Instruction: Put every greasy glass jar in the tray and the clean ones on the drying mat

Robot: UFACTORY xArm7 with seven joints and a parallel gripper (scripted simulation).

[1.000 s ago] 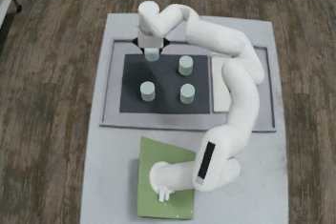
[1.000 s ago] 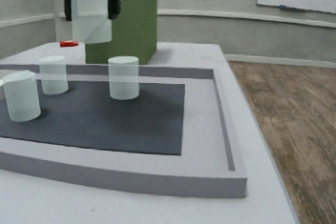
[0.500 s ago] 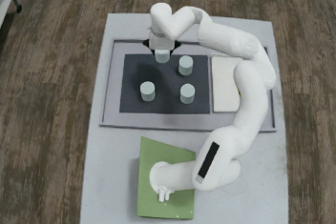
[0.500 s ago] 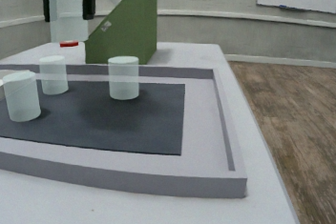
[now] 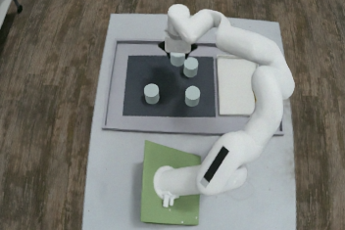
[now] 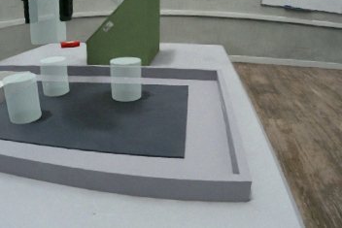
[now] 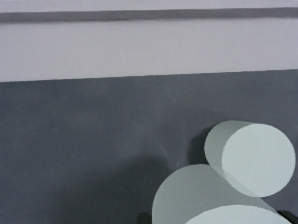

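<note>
Now: hand 10 mm past the cream tray, 290 mm to the left of it and 180 mm above it. The rest, counted from my hand: dark drying mat 50 mm behind, 30 mm to the left, 190 mm below; then small red object 740 mm behind, 450 mm to the right, 170 mm below.
</note>
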